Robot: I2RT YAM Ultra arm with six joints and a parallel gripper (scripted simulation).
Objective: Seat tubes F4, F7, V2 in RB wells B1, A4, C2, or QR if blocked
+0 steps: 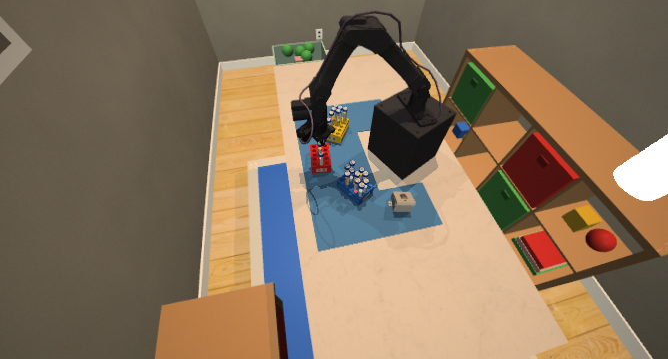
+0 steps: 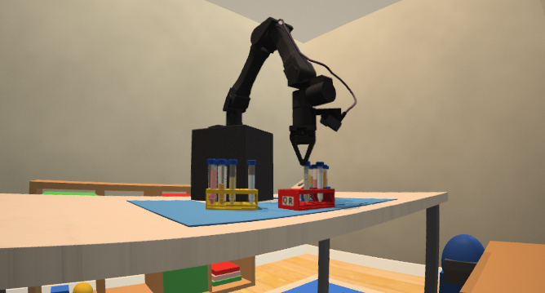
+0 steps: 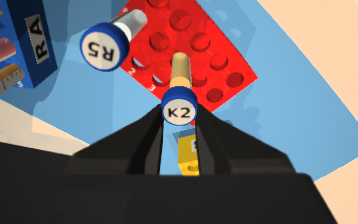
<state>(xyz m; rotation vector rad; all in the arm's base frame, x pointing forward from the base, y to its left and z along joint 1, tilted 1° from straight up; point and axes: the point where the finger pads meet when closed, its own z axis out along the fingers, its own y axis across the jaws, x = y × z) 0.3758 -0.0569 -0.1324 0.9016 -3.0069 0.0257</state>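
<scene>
Now: the tube 1 cm ahead of my hand and 6 cm below it. From my hand the other things lie so: red rack: 1 cm ahead, 1 cm to the left, 10 cm below; then tube R8: 7 cm behind, 13 cm to the right, 6 cm below; then rack RB: 12 cm behind, 15 cm to the right, 10 cm below.
</scene>
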